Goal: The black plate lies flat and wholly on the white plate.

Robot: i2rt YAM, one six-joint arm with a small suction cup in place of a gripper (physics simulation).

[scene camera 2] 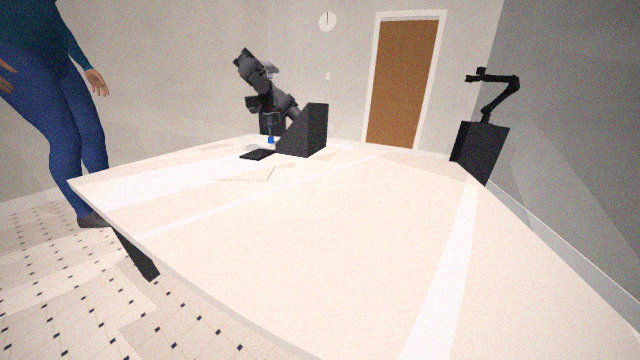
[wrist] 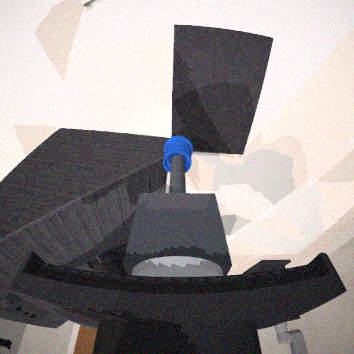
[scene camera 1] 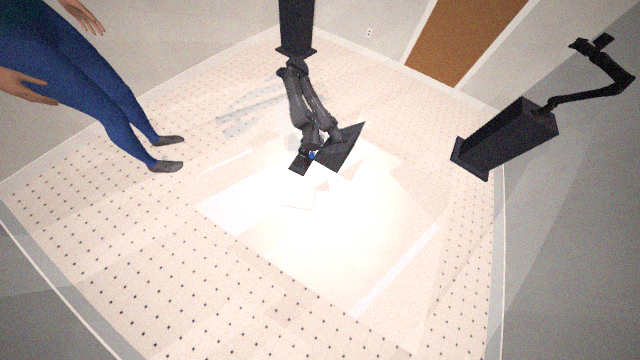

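Observation:
The black plate lies flat on the table beside the dark wedge-shaped base. The white plate lies flat on the table, nearer the scene cameras and apart from the black plate; it is pale and hard to tell from the table, and I cannot make it out in the wrist view. My gripper, a blue suction cup, points down with no object on it. It hangs near the black plate's corner by the base; its exact height over the table is hard to tell.
The dark wedge-shaped base stands close beside the black plate and the cup. A person stands at the left. Another arm on a dark pedestal stands at the right.

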